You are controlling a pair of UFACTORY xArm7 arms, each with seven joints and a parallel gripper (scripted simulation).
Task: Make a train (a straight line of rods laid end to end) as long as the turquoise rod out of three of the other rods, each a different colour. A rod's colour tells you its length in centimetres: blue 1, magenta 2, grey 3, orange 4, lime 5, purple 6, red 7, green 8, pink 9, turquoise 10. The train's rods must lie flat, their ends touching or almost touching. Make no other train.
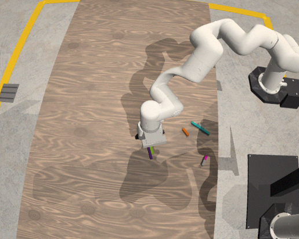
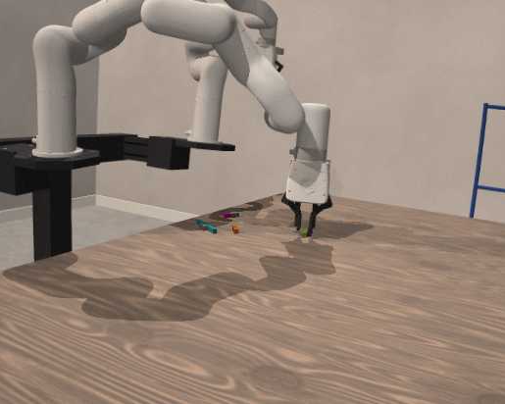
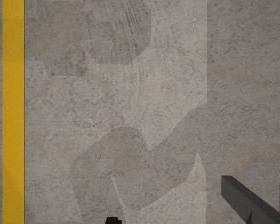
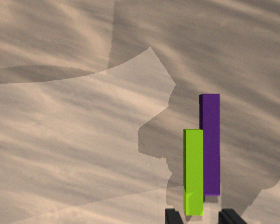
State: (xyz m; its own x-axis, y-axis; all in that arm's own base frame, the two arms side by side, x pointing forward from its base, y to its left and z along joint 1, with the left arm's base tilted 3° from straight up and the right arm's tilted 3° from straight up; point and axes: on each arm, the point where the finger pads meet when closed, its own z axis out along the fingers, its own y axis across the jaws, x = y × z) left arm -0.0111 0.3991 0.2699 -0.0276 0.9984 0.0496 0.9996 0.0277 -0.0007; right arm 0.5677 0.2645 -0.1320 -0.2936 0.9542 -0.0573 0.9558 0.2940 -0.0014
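Note:
Right now the lime rod is 40 mm below my right hand, 30 mm to the left of it and 10 mm behind it. Round my right hand: turquoise rod: 230 mm behind, 80 mm to the right, 40 mm below; orange rod: 160 mm behind, 60 mm to the right, 40 mm below; purple rod: 50 mm to the left, 40 mm below.

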